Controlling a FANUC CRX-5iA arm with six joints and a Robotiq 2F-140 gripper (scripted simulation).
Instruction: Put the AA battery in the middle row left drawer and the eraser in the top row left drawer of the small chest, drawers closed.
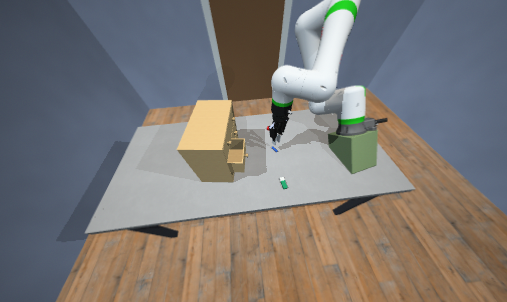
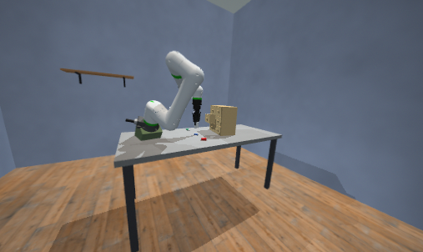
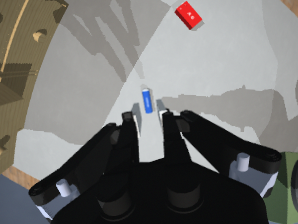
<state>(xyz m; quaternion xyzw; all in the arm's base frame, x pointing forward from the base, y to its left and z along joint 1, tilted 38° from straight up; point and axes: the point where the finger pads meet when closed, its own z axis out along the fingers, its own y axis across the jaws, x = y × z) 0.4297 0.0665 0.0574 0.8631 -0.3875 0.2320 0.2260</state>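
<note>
Now: hand 10 cm above the blue AA battery. The rest, counted from my hand: red block: 19 cm to the right, 10 cm below, 2 cm ahead.
</note>
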